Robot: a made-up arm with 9 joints.
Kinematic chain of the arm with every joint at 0, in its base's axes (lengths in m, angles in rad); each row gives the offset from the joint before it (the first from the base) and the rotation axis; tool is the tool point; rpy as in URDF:
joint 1: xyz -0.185 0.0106 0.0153 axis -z
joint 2: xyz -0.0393 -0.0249 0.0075 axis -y
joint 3: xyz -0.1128 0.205 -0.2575 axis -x
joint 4: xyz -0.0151 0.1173 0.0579 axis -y
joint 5: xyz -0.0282 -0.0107 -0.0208 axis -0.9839 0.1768 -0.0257
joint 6: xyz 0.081 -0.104 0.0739 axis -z
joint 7: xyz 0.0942 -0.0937 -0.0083 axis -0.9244 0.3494 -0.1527
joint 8: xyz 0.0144 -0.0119 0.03 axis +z
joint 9: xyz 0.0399 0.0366 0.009 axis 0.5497 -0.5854 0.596
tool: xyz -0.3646 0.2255 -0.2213 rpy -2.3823 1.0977 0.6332
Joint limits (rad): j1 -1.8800..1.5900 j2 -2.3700..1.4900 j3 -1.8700..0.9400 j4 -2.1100..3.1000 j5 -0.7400..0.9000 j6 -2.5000..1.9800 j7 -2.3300..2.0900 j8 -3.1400..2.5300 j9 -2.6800..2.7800
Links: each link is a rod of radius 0.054 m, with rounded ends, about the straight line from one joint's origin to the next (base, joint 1, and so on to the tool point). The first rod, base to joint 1, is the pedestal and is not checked.
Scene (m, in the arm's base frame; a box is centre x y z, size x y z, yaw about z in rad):
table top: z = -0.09
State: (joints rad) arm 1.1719 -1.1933 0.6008 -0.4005 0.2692 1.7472 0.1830 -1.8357 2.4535
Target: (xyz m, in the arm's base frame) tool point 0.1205 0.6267 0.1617
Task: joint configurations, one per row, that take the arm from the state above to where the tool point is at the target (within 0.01 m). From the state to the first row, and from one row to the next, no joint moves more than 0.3 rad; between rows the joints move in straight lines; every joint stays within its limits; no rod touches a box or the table.
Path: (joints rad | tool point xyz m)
1: 1.2764 -1.3154 0.3735 -0.3438 0.1454 1.7128 0.2303 -1.5490 2.3142 | -0.5243 0.3107 0.2049
2: 1.3809 -1.4375 0.1463 -0.2871 0.0216 1.6783 0.2776 -1.2624 2.1749 | -0.4282 0.5380 0.1445
3: 1.4855 -1.5596 -0.0810 -0.2304 -0.1023 1.6439 0.3249 -0.9757 2.0356 | -0.1777 0.6735 0.1383
4: 1.5900 -1.6817 -0.3082 -0.1738 -0.2261 1.6094 0.3722 -0.6890 1.8963 | 0.1205 0.6267 0.1617

